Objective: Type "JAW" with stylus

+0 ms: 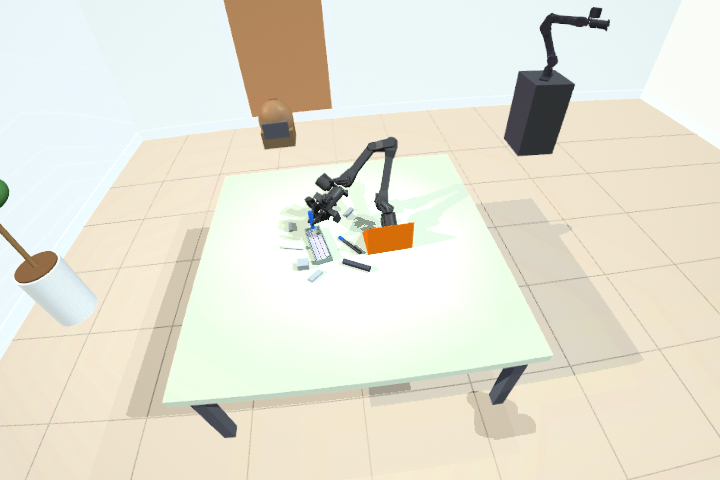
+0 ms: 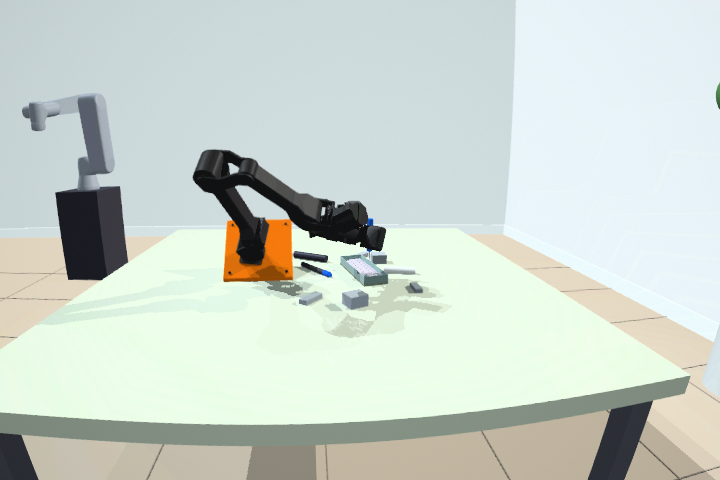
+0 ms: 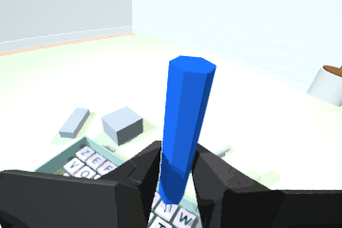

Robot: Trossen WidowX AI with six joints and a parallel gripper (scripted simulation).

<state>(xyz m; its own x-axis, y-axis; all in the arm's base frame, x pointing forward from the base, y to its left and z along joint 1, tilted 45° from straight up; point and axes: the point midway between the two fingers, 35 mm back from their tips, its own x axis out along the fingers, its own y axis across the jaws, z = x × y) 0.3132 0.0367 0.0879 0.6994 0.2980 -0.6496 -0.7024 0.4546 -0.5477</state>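
The j key is 10 cm below my gripper tip, 4 cm to the right of it and 2 cm ahead of it. From my gripper tip the other things lie so: white stick: 10 cm below, 9 cm ahead, 3 cm to the left; black-and-blue pen: 14 cm behind, 10 cm below, 2 cm to the left; blue stylus: 2 cm below, 1 cm to the right, 1 cm behind.
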